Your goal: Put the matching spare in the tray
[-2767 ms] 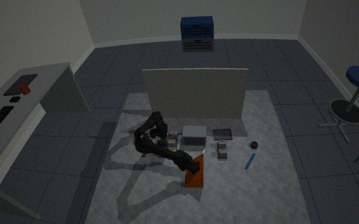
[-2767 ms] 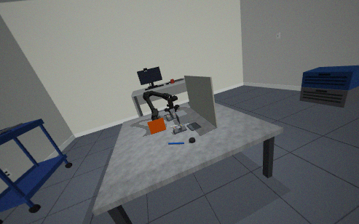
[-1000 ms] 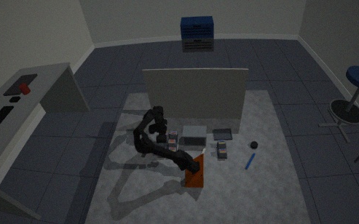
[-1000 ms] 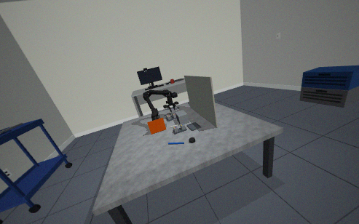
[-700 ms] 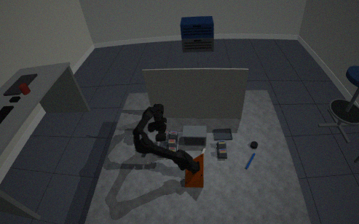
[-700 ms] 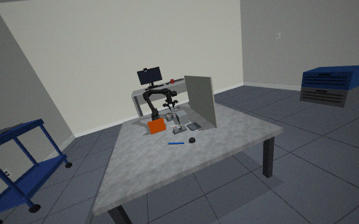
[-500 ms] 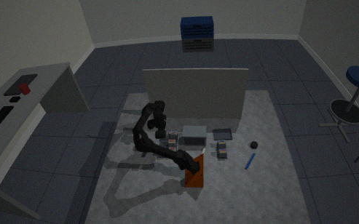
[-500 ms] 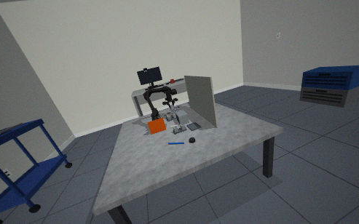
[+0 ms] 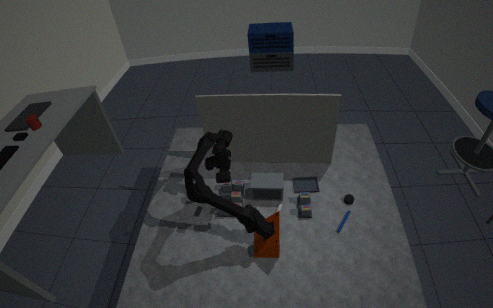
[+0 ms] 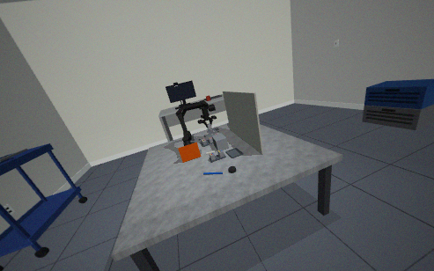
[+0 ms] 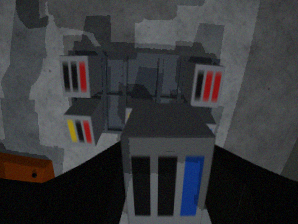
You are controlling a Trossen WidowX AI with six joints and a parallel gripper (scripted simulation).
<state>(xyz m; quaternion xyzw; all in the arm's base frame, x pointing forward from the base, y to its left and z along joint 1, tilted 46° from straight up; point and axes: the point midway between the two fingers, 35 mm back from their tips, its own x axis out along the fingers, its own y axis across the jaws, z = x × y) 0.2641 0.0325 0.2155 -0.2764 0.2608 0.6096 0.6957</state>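
My gripper tip is 18 cm to the left of the grey mounted unit, 10 cm above it and 1 cm short of it. Also, from my gripper tip: tall grey panel: 23 cm to the right, 23 cm ahead, 7 cm above.
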